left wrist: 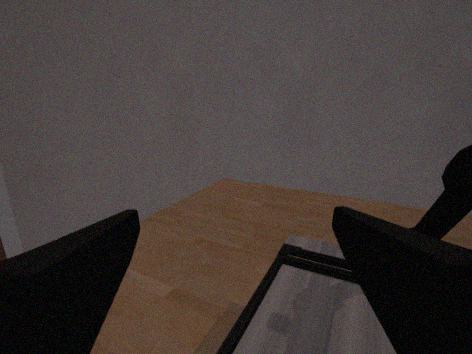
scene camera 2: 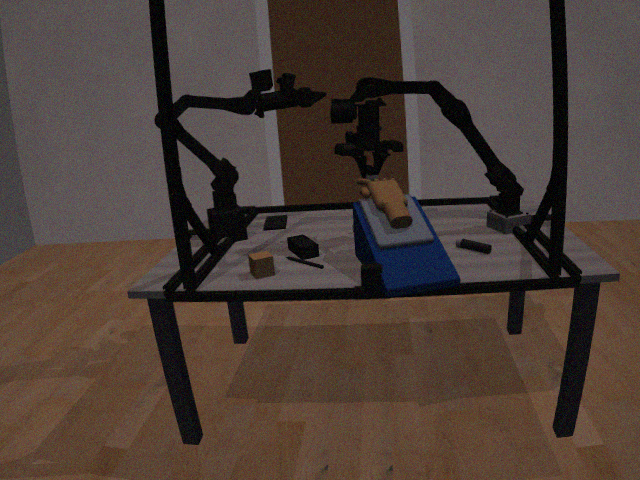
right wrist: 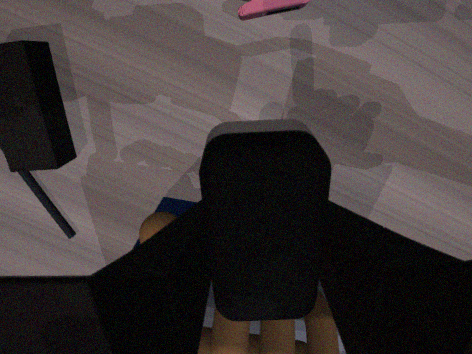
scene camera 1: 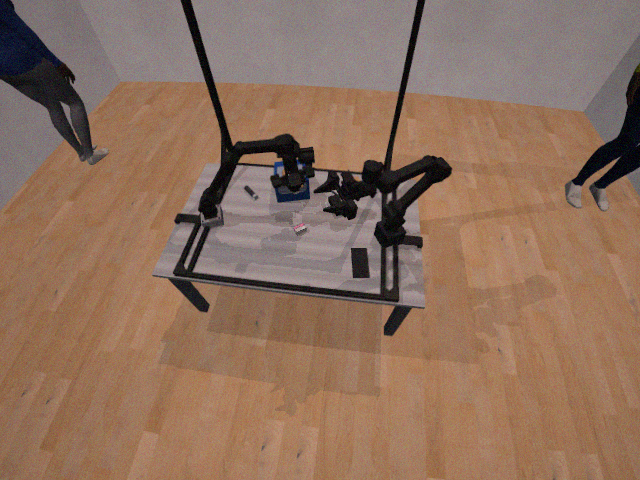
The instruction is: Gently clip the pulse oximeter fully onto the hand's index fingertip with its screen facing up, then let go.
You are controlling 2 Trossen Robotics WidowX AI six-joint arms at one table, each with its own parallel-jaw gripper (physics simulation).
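Pixels of known places: left gripper, between the fingertips: [left wrist: 237,218] [scene camera 2: 320,94] [scene camera 1: 318,200]; right gripper, between the fingertips: [scene camera 2: 369,178] [right wrist: 259,208] [scene camera 1: 294,189]; left arm's base, origin of its link: [scene camera 2: 225,209] [scene camera 1: 391,227]; right arm's base, origin of its link: [scene camera 2: 508,212] [scene camera 1: 210,213].
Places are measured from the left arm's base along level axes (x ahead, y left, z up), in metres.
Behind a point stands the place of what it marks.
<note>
The tan hand [scene camera 2: 390,198] {x 0.318, y -0.463, z 0.067 m} lies on a grey pad [scene camera 2: 407,240] {x 0.296, y -0.572, z -0.009 m} on the sloped blue stand [scene camera 2: 418,273] {x 0.273, y -0.652, z -0.060 m} [scene camera 1: 292,197] {x 0.344, y -0.394, z -0.064 m}. Several of its fingers [right wrist: 278,336] show at the bottom of the right wrist view. My right gripper [scene camera 2: 370,171] {x 0.351, y -0.298, z 0.088 m} is shut on the pulse oximeter [right wrist: 265,225] {x 0.352, y -0.285, z 0.122 m}, a dark rounded block, just above and beyond the hand's finger end. Its underside and the index fingertip are hidden, so I cannot tell whether they touch or how the screen faces. My left gripper [scene camera 1: 321,200] {x 0.350, y 0.002, z 0.326 m} [scene camera 2: 323,95] {x 0.350, y 0.002, z 0.326 m} [left wrist: 237,218] {x 0.350, y 0.002, z 0.326 m} is open and empty, high beside the right gripper.
A wooden cube [scene camera 2: 261,264] {x -0.005, y -0.392, z -0.060 m}, a black box [scene camera 2: 302,246] {x 0.130, y -0.320, z -0.060 m} [right wrist: 32,105] {x 0.166, y -0.268, z -0.060 m} and a thin pen [scene camera 2: 305,262] {x 0.118, y -0.364, z -0.089 m} [right wrist: 47,204] {x 0.129, y -0.374, z -0.087 m} lie left of the stand in scene camera 2. A dark cylinder [scene camera 2: 473,245] {x 0.526, y -0.538, z -0.076 m} lies right. A pink-and-white item [scene camera 1: 299,228] {x 0.376, y -0.193, z -0.063 m} and dark slab [scene camera 1: 360,262] {x 0.181, y 0.071, z -0.087 m} also lie on the table.
</note>
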